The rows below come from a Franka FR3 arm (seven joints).
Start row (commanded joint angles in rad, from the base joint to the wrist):
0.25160, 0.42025, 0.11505, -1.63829, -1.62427, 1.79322, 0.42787
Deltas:
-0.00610, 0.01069, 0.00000, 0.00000, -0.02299, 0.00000, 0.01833
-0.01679, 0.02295, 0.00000, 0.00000, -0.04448, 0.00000, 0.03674
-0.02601, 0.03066, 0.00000, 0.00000, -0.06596, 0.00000, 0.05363
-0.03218, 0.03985, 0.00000, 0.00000, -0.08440, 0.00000, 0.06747
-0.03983, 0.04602, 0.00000, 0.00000, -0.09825, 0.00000, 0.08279
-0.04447, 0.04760, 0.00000, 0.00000, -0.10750, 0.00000, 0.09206
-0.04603, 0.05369, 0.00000, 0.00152, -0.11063, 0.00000, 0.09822
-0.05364, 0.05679, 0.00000, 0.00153, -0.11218, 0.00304, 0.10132
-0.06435, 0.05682, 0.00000, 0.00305, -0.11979, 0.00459, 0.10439
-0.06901, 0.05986, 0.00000, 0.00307, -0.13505, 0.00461, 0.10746
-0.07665, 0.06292, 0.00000, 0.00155, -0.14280, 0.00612, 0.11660
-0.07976, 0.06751, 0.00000, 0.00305, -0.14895, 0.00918, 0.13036
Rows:
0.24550, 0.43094, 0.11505, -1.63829, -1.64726, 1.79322, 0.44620
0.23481, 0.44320, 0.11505, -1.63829, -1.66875, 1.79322, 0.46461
0.22559, 0.45091, 0.11505, -1.63829, -1.69023, 1.79322, 0.48150
0.21942, 0.46010, 0.11505, -1.63829, -1.70867, 1.79322, 0.49534
0.21177, 0.46627, 0.11505, -1.63829, -1.72252, 1.79322, 0.51066
0.20713, 0.46785, 0.11505, -1.63829, -1.73177, 1.79322, 0.51993
0.20557, 0.47394, 0.11505, -1.63677, -1.73490, 1.79322, 0.52609
0.19796, 0.47704, 0.11505, -1.63676, -1.73645, 1.79626, 0.52919
0.18725, 0.47707, 0.11505, -1.63524, -1.74406, 1.79781, 0.53226
0.18259, 0.48011, 0.11505, -1.63522, -1.75932, 1.79783, 0.53533
0.17495, 0.48317, 0.11505, -1.63674, -1.76707, 1.79934, 0.54447
0.17184, 0.48776, 0.11505, -1.63524, -1.77322, 1.80240, 0.55823

